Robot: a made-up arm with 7 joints. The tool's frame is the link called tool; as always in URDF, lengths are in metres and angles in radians. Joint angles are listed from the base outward.
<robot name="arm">
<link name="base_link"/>
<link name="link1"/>
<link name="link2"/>
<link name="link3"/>
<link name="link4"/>
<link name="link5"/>
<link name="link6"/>
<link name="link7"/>
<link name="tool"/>
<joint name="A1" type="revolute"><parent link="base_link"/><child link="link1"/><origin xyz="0 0.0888 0" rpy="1.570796 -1.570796 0"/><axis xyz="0 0 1"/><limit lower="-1.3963" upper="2"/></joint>
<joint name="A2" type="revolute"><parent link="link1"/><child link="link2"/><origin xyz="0 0 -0.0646" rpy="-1.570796 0 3.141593"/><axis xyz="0 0 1"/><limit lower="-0.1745" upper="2"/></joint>
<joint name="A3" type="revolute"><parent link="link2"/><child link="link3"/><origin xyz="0.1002 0 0" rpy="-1.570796 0 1.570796"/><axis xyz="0 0 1"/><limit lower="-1.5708" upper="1.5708"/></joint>
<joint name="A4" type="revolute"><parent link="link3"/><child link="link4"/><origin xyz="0 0 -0.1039" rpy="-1.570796 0 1.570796"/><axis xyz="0 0 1"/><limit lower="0" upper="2.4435"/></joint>
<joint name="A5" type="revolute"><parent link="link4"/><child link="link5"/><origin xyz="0 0.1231 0" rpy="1.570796 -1.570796 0"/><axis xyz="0 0 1"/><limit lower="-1.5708" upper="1.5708"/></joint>
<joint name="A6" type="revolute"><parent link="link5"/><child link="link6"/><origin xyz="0 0 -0.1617" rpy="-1.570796 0 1.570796"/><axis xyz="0 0 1"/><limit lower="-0.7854" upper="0.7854"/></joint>
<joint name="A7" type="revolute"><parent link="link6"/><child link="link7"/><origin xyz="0 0 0" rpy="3.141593 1.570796 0"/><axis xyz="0 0 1"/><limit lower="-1.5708" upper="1.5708"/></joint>
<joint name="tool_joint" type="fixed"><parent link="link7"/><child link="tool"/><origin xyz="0 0 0" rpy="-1.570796 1.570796 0"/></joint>
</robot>
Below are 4 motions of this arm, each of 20 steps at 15 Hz.
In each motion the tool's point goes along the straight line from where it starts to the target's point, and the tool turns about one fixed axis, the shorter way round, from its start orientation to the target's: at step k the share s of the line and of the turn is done. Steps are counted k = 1, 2, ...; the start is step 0. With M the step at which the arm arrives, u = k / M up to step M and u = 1 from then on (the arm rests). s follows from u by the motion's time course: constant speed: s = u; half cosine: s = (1 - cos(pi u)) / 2; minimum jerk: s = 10 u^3 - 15 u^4 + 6 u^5.
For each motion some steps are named. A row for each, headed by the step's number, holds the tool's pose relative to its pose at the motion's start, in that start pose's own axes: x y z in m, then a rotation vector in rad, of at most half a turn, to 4 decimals.
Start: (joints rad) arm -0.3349 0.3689 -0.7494 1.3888 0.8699 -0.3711 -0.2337
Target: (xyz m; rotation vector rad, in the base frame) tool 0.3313 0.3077 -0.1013 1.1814 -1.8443 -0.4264
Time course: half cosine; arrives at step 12
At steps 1, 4, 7, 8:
1: 0.0071 0.0014 -0.0001 0.0131 -0.0186 -0.0227
4: 0.1042 0.0204 -0.0012 0.1919 -0.2729 -0.3326
7: 0.2622 0.0513 -0.0031 0.4831 -0.6872 -0.8373
8: 0.3125 0.0611 -0.0037 0.5756 -0.8188 -0.9978

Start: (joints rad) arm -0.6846 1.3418 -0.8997 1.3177 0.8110 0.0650 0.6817
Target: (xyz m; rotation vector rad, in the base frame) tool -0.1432 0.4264 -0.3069 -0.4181 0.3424 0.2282
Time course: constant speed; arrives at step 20
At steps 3, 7, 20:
3: -0.0174 -0.0016 -0.0018 0.0060 -0.0258 0.1145
7: -0.0407 -0.0038 -0.0042 0.0141 -0.0601 0.2671
20: -0.1162 -0.0109 -0.0119 0.0402 -0.1717 0.7633

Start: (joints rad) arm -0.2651 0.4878 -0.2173 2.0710 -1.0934 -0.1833 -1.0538
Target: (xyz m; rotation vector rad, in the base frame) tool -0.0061 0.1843 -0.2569 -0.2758 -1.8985 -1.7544
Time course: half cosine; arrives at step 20
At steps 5, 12, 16, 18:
5: 0.0113 0.0213 0.0276 -0.1899 -0.0534 0.1217
12: 0.0507 0.0952 0.1233 -0.8486 -0.2387 0.5439
16: 0.0700 0.1315 0.1704 -1.1727 -0.3299 0.7516
18: 0.0755 0.1419 0.1838 -1.2648 -0.3558 0.8106

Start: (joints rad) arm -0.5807 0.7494 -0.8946 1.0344 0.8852 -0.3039 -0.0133
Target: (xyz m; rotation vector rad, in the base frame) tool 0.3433 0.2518 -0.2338 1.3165 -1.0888 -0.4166
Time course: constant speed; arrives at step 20
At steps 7, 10, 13, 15, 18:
7: 0.1592 0.0218 0.0135 0.4972 -0.2393 -0.1971
10: 0.2274 0.0312 0.0193 0.7102 -0.3419 -0.2816
13: 0.2956 0.0406 0.0252 0.9233 -0.4445 -0.3660
15: 0.3411 0.0468 0.0290 1.0653 -0.5128 -0.4224
18: 0.4093 0.0562 0.0348 1.2784 -0.6154 -0.5068

